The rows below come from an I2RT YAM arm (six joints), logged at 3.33 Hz.
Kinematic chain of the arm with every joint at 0, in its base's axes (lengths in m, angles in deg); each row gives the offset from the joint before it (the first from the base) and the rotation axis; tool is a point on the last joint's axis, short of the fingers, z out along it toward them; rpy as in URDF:
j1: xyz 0 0 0.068 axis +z
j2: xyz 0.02 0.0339 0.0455 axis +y
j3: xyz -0.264 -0.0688 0 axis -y
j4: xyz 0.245 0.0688 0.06 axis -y
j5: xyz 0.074 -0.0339 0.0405 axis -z
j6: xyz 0.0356 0 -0.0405 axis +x
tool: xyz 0 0 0 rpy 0 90 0
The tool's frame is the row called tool.
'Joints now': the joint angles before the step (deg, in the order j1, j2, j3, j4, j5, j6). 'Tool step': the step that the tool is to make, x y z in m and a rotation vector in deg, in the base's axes. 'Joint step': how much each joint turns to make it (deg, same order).
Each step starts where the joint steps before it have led.
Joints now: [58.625 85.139 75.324 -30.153 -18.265 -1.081]
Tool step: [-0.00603 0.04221 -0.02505 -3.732 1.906 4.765]
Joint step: [4.220 8.617 4.206 0.063 -0.297 -0.513]
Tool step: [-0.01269 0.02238 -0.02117 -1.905 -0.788 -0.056]
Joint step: [3.555 3.706 -0.337 3.097 3.639 1.523]
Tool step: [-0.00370 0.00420 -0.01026 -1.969 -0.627 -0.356]
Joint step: [0.923 1.133 -0.525 0.089 1.860 -0.017]
